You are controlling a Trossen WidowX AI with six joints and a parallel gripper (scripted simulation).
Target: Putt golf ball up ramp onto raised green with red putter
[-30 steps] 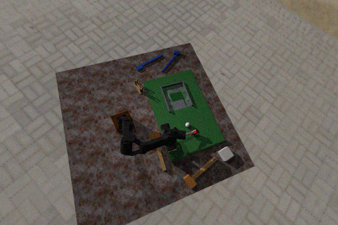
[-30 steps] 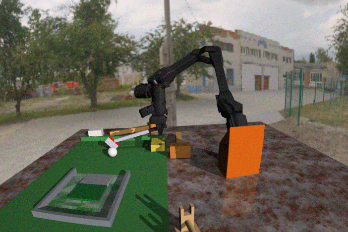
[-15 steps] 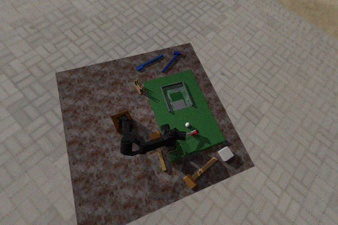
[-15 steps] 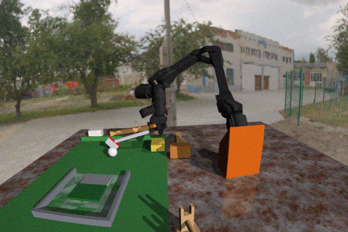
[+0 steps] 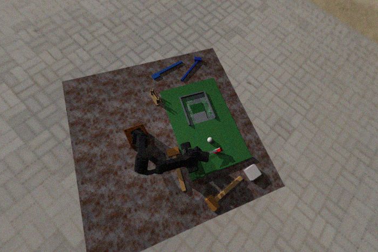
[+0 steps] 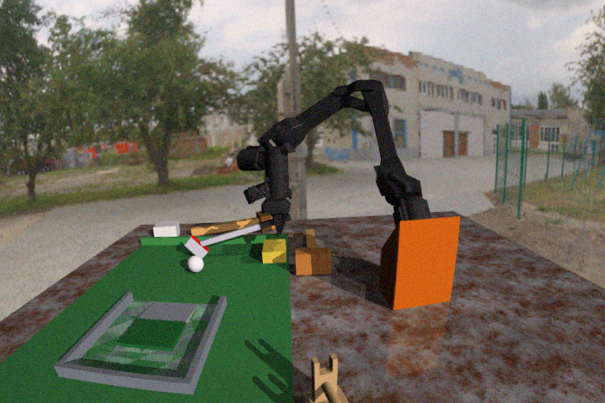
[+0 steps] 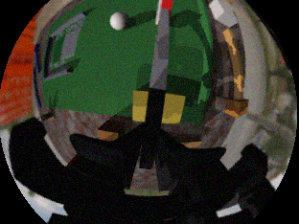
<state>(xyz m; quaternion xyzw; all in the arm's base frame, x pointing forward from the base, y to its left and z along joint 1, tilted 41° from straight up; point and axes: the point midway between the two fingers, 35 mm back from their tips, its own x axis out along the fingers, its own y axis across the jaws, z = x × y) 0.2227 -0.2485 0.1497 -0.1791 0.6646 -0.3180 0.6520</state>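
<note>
My gripper tip is now 50 mm above the yellow block, 20 mm to the left of it and 10 mm short of it. From my gripper tip the other things lie so: red putter: 120 mm ahead, 20 mm to the right; then white golf ball: 220 mm ahead, 60 mm to the left, 50 mm below; then green mat: 250 mm ahead, 200 mm to the left, 70 mm below.
</note>
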